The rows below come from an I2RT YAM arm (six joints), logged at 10 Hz.
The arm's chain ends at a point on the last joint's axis. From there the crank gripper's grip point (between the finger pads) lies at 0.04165 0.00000 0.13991 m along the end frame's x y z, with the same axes.
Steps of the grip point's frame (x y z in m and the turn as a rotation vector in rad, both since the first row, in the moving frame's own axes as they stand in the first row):
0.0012 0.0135 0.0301 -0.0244 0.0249 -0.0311
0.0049 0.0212 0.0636 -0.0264 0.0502 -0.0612
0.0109 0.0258 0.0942 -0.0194 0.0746 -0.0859
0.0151 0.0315 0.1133 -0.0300 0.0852 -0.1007
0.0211 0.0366 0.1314 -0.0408 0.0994 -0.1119
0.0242 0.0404 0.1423 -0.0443 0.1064 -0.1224
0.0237 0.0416 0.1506 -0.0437 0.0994 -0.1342
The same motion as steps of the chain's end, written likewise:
-0.0023 0.0114 0.0312 -0.0244 0.0249 -0.0311
-0.0021 0.0203 0.0659 -0.0264 0.0502 -0.0612
0.0006 0.0271 0.0977 -0.0194 0.0746 -0.0859
0.0034 0.0321 0.1173 -0.0300 0.0852 -0.1007
0.0074 0.0364 0.1362 -0.0408 0.0994 -0.1119
0.0096 0.0403 0.1475 -0.0443 0.1064 -0.1224
0.0100 0.0421 0.1554 -0.0437 0.0994 -0.1342

